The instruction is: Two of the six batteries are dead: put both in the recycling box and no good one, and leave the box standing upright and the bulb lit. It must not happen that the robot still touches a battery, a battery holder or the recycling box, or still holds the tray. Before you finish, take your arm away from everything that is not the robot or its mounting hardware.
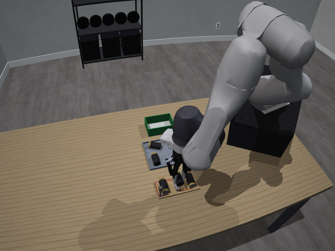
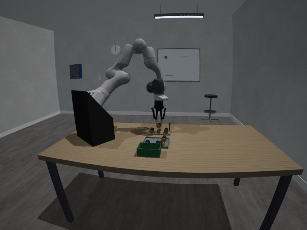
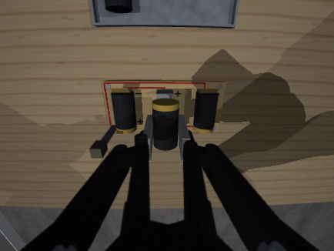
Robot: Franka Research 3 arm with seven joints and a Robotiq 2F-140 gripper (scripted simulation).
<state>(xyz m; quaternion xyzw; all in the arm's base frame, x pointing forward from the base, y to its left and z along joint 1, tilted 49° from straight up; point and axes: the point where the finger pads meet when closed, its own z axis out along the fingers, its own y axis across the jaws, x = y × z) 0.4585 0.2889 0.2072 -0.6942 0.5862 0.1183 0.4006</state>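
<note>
The wooden holder board lies 90 mm below my hand. From my hand the other things lie so: grey tray (60 mm ahead, 210 mm to the right, 90 mm below); then bulb (80 mm ahead, 60 mm to the left, 20 mm below); then thin post (80 mm ahead, 60 mm to the left, 60 mm below).
</note>
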